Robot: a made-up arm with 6 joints.
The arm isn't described. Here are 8 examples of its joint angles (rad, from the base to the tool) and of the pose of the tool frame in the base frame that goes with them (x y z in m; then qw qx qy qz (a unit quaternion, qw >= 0)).
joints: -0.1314 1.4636 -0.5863 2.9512 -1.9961 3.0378
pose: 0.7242 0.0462 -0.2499 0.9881 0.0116 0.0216 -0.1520
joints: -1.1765 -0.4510 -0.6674 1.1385 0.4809 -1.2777
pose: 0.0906 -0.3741 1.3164 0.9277 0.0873 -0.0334 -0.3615
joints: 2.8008 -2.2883 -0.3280 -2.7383 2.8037 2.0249
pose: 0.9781 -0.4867 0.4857 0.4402 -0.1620 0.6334 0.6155
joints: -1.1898 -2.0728 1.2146 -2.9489 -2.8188 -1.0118
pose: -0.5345 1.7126 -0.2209 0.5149 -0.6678 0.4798 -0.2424
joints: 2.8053 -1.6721 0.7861 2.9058 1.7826 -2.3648
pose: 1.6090 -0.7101 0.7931 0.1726 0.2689 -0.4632 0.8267
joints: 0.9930 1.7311 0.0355 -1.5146 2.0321 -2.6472
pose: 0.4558 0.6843 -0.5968 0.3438 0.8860 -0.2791 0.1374
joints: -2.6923 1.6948 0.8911 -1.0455 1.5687 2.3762
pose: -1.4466 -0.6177 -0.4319 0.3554 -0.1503 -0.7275 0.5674
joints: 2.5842 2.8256 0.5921 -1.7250 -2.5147 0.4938
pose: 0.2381 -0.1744 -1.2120 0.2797 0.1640 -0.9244 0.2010
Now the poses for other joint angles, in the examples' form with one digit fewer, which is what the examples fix.
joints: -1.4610 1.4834 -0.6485 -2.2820 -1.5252 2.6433
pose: 0.152 -0.524 -0.167 0.823 0.478 0.059 -0.303
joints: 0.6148 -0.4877 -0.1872 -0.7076 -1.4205 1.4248
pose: 0.329 0.099 1.513 0.555 -0.394 0.090 0.727
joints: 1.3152 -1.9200 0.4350 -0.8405 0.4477 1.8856
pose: -0.296 -1.512 0.698 0.548 0.499 -0.623 -0.250
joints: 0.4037 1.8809 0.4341 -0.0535 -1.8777 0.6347
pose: 1.094 0.312 -0.773 0.140 0.137 -0.935 -0.294
